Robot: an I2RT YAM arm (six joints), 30 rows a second.
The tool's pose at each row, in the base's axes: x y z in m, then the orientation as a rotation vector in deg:
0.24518 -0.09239 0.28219 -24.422 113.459 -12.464
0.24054 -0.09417 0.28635 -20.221 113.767 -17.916
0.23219 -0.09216 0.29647 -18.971 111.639 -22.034
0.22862 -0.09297 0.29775 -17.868 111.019 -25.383
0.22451 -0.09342 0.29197 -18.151 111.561 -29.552
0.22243 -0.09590 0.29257 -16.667 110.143 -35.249
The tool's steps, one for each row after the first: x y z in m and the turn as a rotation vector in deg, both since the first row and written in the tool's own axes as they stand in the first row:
-0.00099 -0.00212 -0.00605 5.564 1.378 0.549
-0.00701 -0.00201 -0.01788 9.357 0.305 -0.619
-0.00638 -0.00248 -0.02167 12.243 0.571 -1.417
0.00021 -0.00012 -0.02289 14.740 2.250 -3.452
0.00148 -0.00219 -0.02511 19.494 2.604 -5.151

